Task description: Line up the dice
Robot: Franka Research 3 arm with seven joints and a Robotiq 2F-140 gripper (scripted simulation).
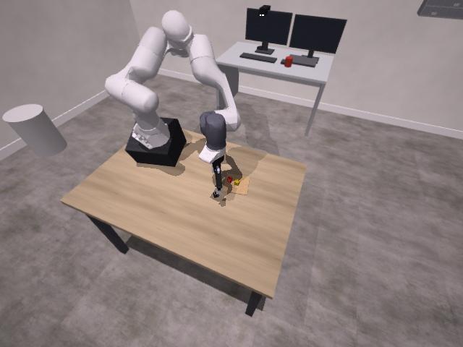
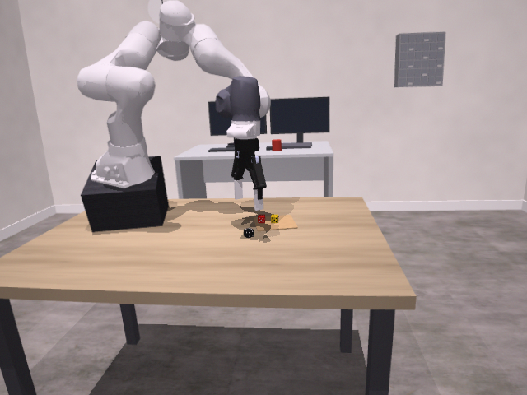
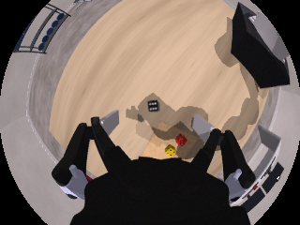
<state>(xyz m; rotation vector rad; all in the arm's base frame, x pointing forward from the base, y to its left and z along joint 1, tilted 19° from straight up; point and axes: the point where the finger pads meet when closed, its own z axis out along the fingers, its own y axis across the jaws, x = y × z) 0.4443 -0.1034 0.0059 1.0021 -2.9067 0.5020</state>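
My gripper is now 1 cm to the left of the black die and 10 cm above it. The rest, counted from my hand: yellow die 7 cm ahead, 12 cm to the left, 10 cm below; then red die 2 cm ahead, 12 cm to the left, 10 cm below; then tan mat 7 cm ahead, 12 cm to the left, 12 cm below.
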